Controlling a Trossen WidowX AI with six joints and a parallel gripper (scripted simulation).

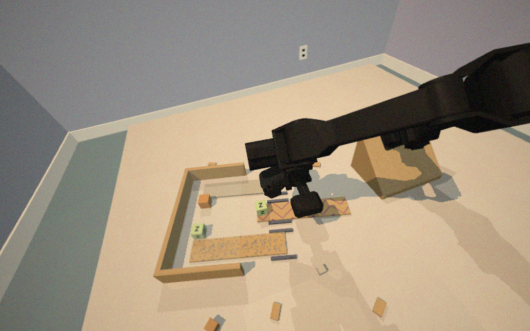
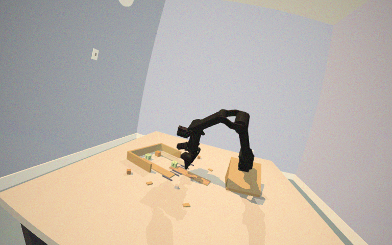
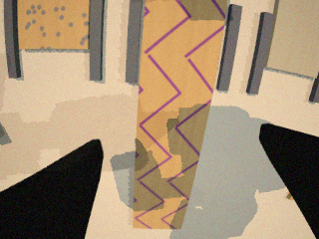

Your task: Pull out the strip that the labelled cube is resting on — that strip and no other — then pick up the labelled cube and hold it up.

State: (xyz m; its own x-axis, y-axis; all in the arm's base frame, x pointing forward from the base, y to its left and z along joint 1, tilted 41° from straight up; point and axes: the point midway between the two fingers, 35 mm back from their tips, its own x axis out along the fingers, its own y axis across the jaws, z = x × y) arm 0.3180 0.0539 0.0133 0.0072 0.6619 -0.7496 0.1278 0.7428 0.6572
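Right now the orange zigzag strip is 20 mm behind my gripper tip and 50 mm below it.
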